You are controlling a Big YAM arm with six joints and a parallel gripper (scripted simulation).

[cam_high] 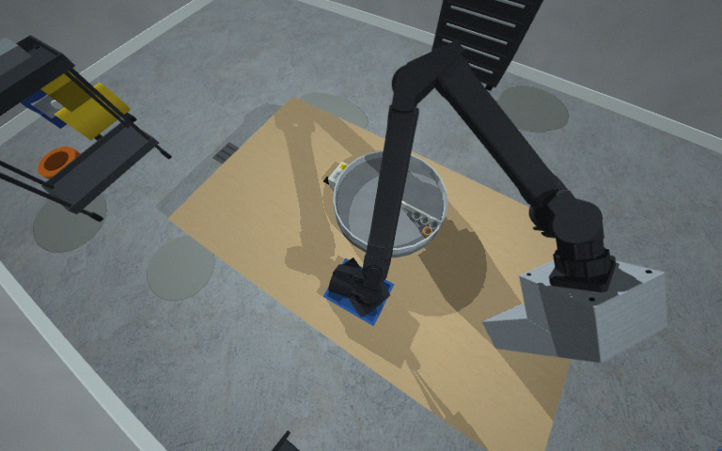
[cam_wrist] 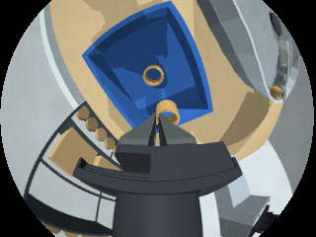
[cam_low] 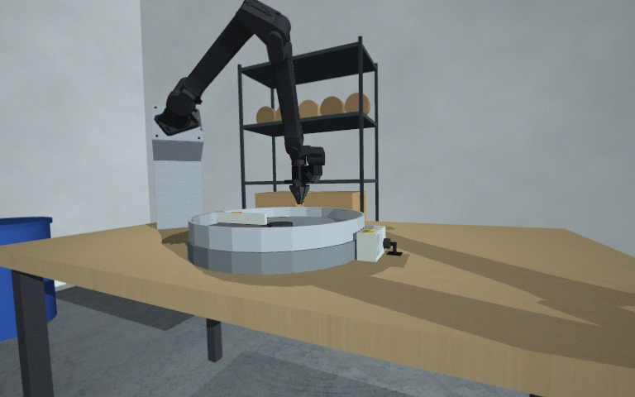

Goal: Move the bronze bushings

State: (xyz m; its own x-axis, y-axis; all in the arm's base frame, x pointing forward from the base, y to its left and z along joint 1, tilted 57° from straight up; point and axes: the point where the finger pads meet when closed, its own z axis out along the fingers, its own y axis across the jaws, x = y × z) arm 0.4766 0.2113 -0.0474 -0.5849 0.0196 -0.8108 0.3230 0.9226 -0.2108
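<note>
Right now the blue crate is 4 cm ahead of my hand, 2 cm to the right of it and 6 cm below it. Round my hand: grey turntable 9 cm ahead, 37 cm to the right, 3 cm below.
</note>
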